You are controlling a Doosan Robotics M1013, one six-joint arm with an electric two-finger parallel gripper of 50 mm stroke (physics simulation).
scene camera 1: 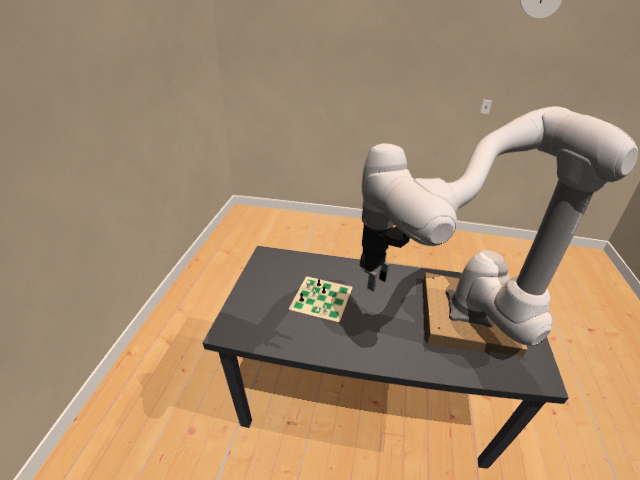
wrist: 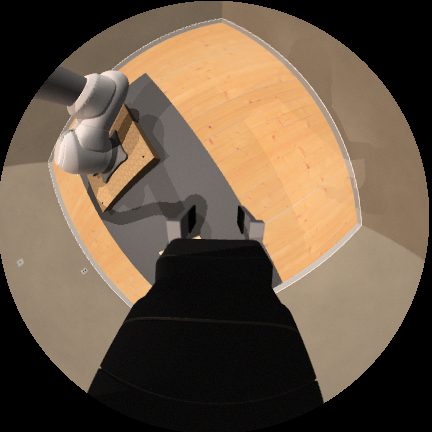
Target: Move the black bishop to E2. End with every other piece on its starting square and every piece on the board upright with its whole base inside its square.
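Places are measured from the arm's base along level axes (x ahead, y left, z up), in centimetres.
Where they show: gripper, between the fingertips: [scene camera 1: 376,284] [wrist: 216,213]; arm's base, origin of its link: [scene camera 1: 468,308] [wrist: 109,155].
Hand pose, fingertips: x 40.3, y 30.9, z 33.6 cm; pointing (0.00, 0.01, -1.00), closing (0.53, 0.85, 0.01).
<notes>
Each offset is from my fingertips to the top centre of the thing. "pt": to the spot under its first point. Level surfaces: height alone.
The green-and-cream chessboard @[dx +21.7, dy -28.2, dz -37.3 cm] [scene camera 1: 330,318] lies on the table; small cream parts of the board @[dz -38.1 cm] [wrist: 162,253] show past the gripper body in the wrist view. In the scene view three small dark pieces @[dx +24.7, dy -35.9, dz -34.1 cm] [scene camera 1: 318,283] @[dx +21.5, dy -31.8, dz -34.1 cm] [scene camera 1: 324,290] @[dx +29.7, dy -24.8, dz -32.9 cm] [scene camera 1: 301,297] stand on it; which is the black bishop is too small to tell. Several pale pieces, among them one near the back left [scene camera 1: 308,284] and one near the front @[pt dx +18.4, dy -19.7, dz -35.7 cm] [scene camera 1: 325,310], are also on it. Square E2 cannot be made out. My gripper [scene camera 1: 377,284] [wrist: 216,213] is open and empty, above the table to the right of the board.
The dark table @[dz -37.9 cm] [scene camera 1: 413,361] [wrist: 175,135] carries a wooden base block [scene camera 1: 436,304] [wrist: 142,155] on the right in the scene view, with the arm's base on it. The arm's shadow falls across the table and part of the board.
</notes>
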